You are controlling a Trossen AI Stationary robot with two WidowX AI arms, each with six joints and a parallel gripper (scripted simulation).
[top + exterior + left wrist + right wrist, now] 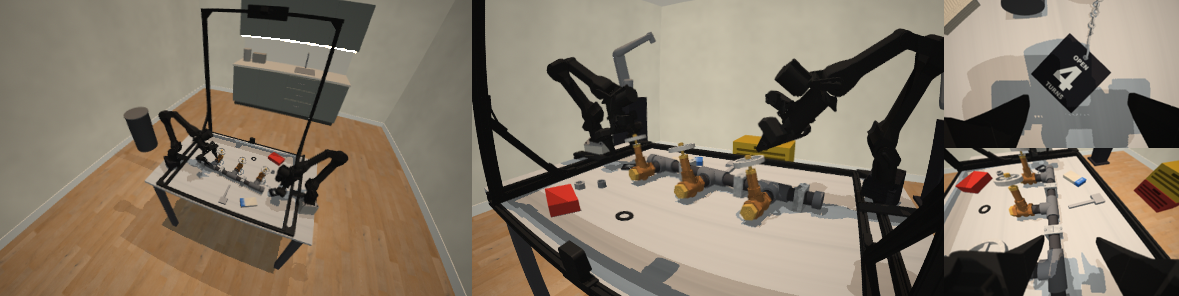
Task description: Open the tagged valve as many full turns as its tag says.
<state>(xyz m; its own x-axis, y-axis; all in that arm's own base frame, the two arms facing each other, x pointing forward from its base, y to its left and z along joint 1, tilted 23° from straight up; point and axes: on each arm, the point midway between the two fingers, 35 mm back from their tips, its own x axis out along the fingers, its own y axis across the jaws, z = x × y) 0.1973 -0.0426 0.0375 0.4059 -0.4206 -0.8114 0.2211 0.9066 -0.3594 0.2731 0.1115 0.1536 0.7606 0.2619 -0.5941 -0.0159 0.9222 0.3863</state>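
Right now my left hand is 7 cm above the black tag, 4 cm to the left of it and 1 cm past it. Also, from my left hand: red block (34 cm behind, 8 cm to the right, 6 cm below); grey scraper (35 cm to the right, 15 cm ahead, 7 cm below); blue-white sponge (18 cm to the right, 14 cm ahead, 7 cm below).
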